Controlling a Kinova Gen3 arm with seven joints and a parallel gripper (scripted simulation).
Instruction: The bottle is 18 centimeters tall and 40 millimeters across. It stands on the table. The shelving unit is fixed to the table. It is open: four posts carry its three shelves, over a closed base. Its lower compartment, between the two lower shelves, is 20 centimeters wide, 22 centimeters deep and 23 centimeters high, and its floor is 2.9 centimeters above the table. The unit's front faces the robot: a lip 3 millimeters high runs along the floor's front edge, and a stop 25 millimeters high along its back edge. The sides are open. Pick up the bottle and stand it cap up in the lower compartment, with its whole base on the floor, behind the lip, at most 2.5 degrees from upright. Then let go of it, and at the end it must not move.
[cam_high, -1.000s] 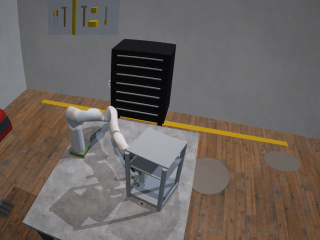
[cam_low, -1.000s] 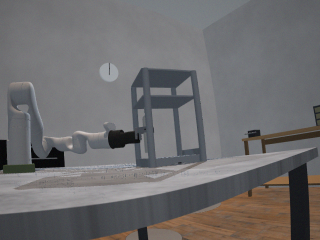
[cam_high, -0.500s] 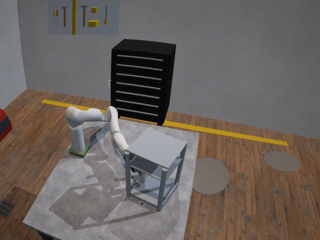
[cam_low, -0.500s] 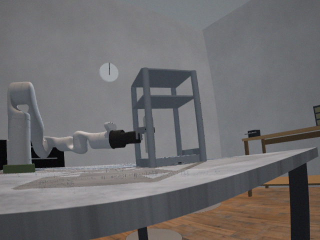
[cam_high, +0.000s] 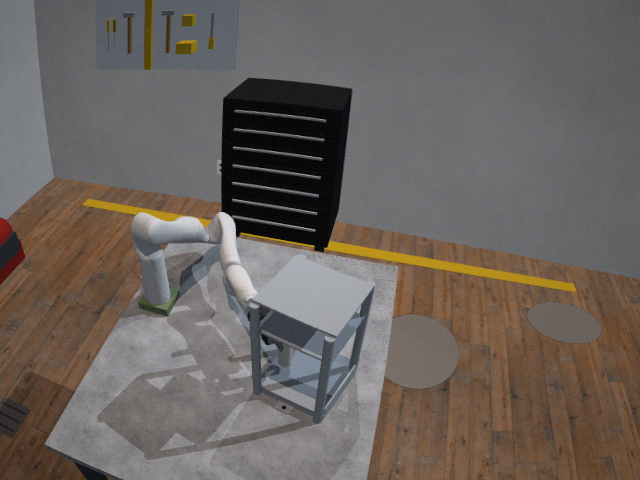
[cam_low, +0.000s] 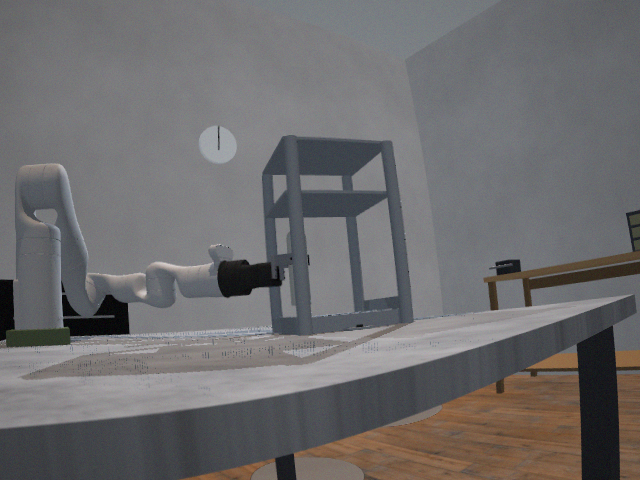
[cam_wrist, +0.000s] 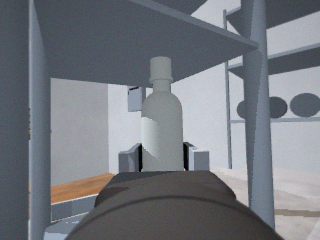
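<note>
Right now my hand is 70 mm short of the grey shelving unit, 10 mm to the left of it and 40 mm below it. From my hand the other things lie so: bottle 30 mm above.
</note>
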